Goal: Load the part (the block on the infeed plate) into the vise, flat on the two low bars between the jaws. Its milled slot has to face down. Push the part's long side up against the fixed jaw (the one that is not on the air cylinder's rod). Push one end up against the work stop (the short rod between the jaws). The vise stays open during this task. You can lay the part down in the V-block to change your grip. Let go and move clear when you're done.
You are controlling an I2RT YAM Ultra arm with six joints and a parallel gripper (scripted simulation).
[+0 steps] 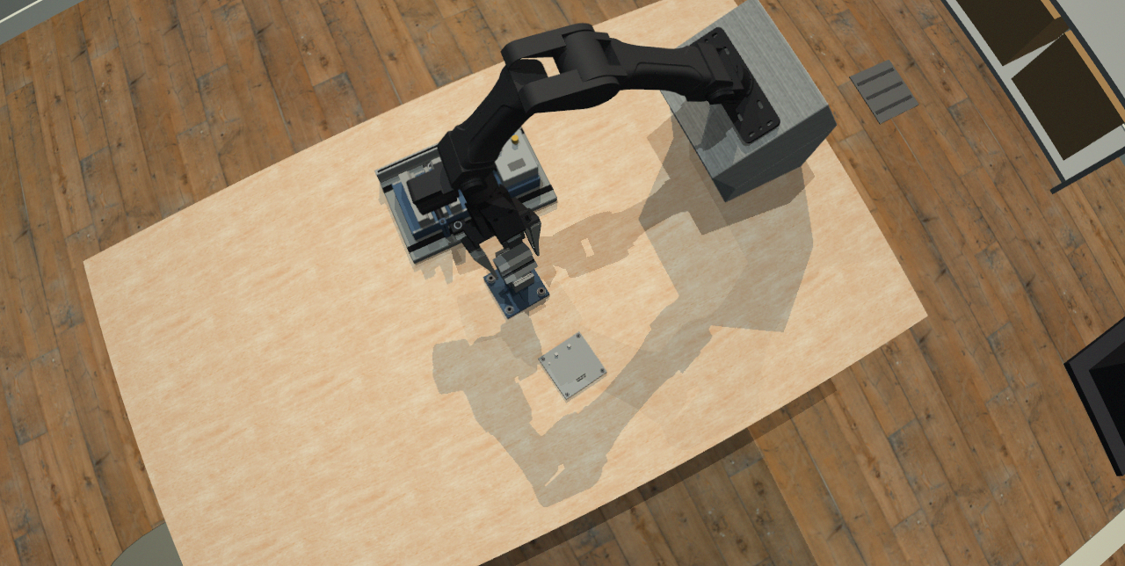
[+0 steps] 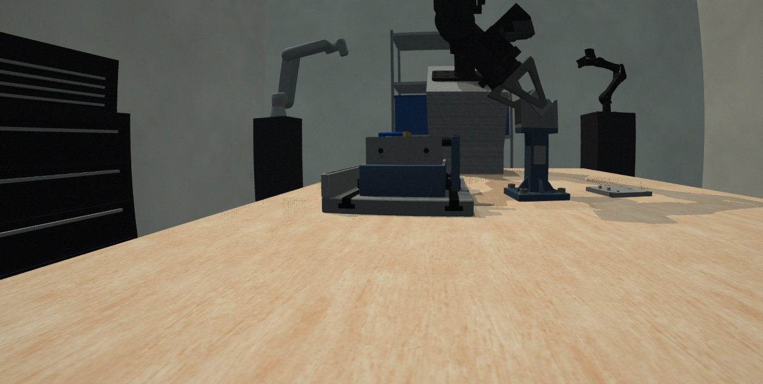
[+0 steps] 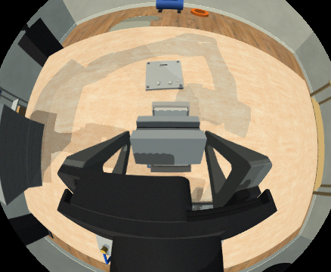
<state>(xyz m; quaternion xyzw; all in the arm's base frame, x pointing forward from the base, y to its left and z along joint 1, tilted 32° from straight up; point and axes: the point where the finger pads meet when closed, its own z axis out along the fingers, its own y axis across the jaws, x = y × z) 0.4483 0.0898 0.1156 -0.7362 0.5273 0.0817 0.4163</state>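
Right now the part is 10 mm to the left of my hand and 10 mm above it. From my hand the other things lie so: work stop rod: 160 mm to the right, 80 mm ahead, 60 mm below; then air cylinder: 210 mm to the right, 80 mm below, 80 mm behind; then vise: 210 mm to the right, 110 mm below, 10 mm ahead.
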